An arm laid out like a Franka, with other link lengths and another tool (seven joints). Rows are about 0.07 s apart.
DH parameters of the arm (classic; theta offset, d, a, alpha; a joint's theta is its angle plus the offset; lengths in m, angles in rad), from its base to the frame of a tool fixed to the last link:
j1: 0 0.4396 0 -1.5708
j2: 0 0 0 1.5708
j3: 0 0.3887 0.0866 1.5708
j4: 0 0 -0.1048 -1.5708
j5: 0 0.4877 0 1.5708
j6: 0 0 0.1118 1.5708
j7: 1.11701 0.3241 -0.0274 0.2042
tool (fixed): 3.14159 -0.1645 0 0
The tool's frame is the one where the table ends.
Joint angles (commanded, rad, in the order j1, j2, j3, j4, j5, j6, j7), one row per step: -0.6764 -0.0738 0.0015 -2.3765 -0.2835 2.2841 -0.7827; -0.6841 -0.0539 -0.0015 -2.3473 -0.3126 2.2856 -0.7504; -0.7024 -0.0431 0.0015 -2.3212 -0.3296 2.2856 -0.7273; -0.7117 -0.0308 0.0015 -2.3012 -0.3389 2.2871 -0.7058; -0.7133 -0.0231 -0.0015 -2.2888 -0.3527 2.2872 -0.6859; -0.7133 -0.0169 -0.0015 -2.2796 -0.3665 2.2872 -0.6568; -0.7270 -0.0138 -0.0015 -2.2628 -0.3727 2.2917 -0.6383; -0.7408 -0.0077 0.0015 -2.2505 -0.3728 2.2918 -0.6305; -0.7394 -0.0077 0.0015 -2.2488 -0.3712 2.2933 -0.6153; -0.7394 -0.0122 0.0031 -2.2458 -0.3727 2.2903 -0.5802; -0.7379 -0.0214 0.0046 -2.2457 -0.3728 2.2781 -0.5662; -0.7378 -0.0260 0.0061 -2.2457 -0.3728 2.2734 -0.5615; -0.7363 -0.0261 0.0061 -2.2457 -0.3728 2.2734 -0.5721
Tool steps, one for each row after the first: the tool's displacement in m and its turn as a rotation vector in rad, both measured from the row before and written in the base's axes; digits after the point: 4 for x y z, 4 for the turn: 0.0044 -0.0125 0.0043 -0.0276 -0.0007 -0.0225; 0.0013 -0.0132 0.0076 -0.0228 -0.0081 -0.0266; 0.0021 -0.0088 0.0033 -0.0139 -0.0072 -0.0237; 0.0014 -0.0052 0.0021 -0.0137 -0.0013 -0.0149; 0.0024 -0.0020 0.0012 -0.0139 -0.0022 -0.0192; -0.0006 -0.0100 0.0073 -0.0171 -0.0155 -0.0263; -0.0013 -0.0075 0.0027 -0.0053 -0.0066 -0.0182; 0.0014 0.0008 0.0008 -0.0028 -0.0073 -0.0137; 0.0012 0.0015 0.0038 -0.0088 -0.0113 -0.0320; -0.0006 0.0027 0.0047 -0.0024 -0.0002 -0.0139; -0.0001 0.0012 0.0024 -0.0015 -0.0007 -0.0043; 0.0006 0.0002 0.0002 0.0012 0.0027 0.0116
